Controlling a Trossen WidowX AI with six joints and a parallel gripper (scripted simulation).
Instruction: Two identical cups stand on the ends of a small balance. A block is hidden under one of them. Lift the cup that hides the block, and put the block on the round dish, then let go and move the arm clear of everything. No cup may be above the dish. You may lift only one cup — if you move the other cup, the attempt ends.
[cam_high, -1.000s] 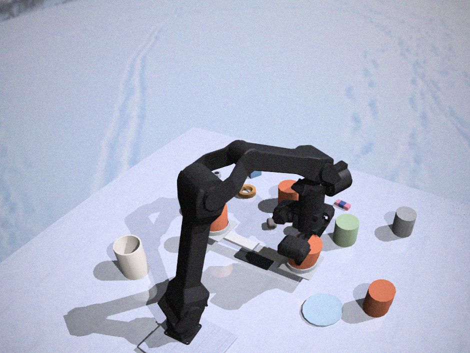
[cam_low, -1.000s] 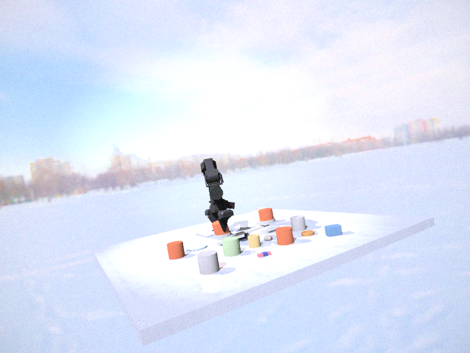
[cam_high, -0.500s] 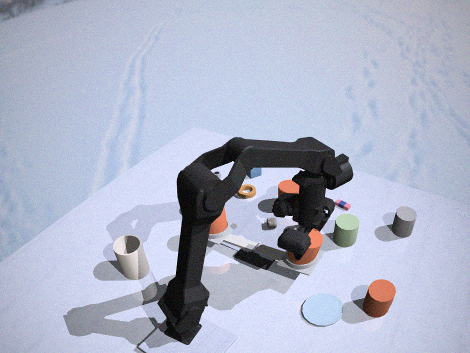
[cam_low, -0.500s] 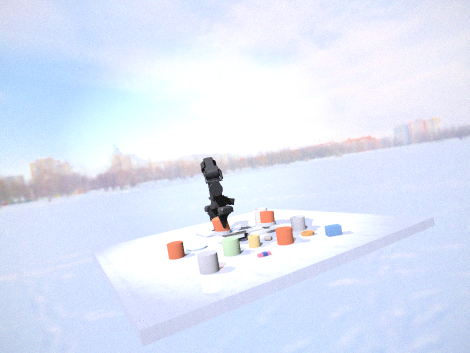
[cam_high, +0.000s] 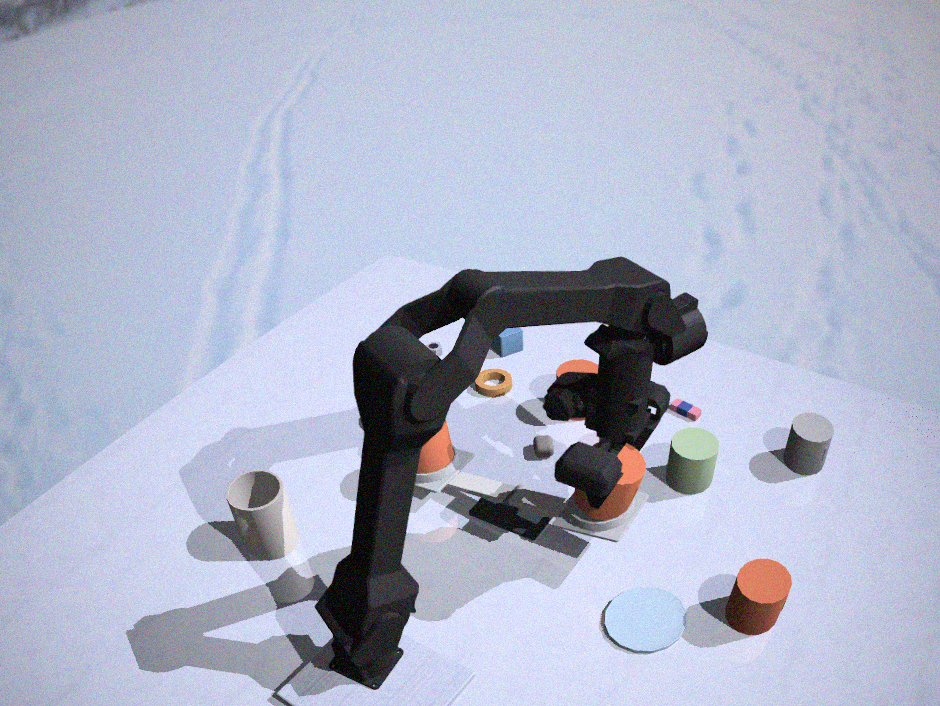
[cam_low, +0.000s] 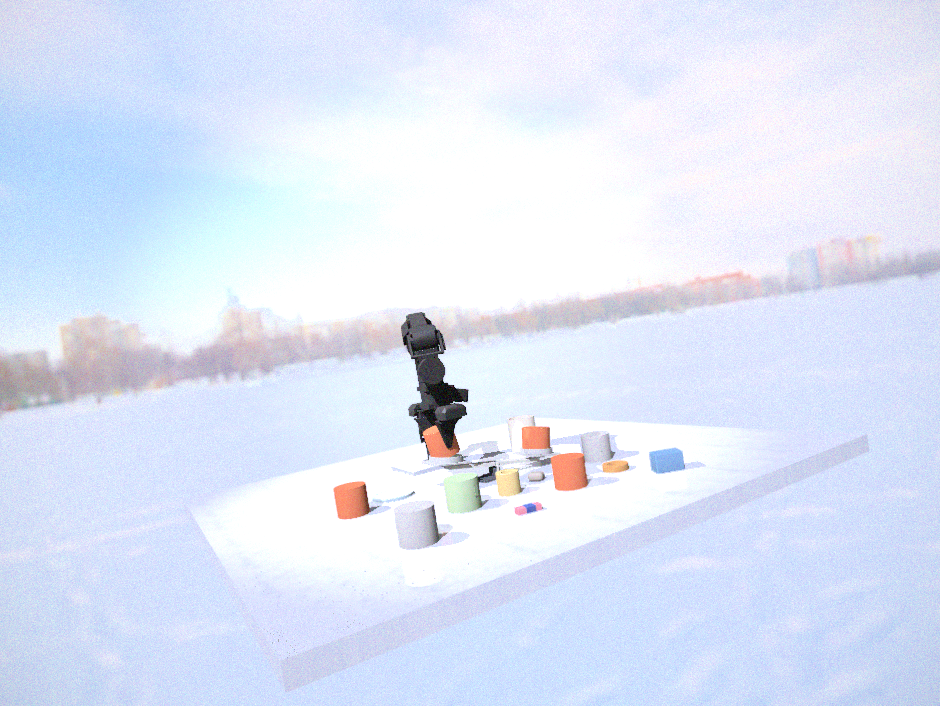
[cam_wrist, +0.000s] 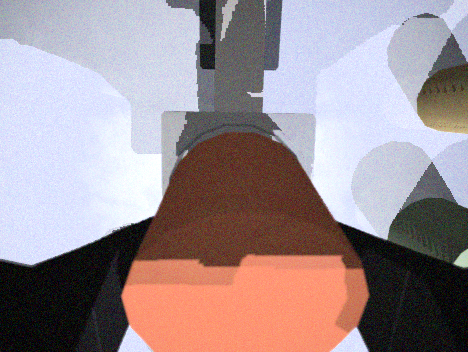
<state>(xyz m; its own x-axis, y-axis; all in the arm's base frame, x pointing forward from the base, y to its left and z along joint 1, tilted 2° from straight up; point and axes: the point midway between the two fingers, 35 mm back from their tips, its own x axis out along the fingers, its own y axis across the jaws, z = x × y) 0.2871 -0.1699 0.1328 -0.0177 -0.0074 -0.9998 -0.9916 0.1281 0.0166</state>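
Now: the pale teal block 20 mm below my gripper tip and 10 mm to the left of it. From my gripper tip the other things lie so: green cylinder 180 mm ahead, 70 mm to the right, 70 mm below; then cream cup 400 mm to the left, 170 mm behind, 60 mm below; then round light-blue dish 100 mm below, 100 mm behind, 90 mm to the right.
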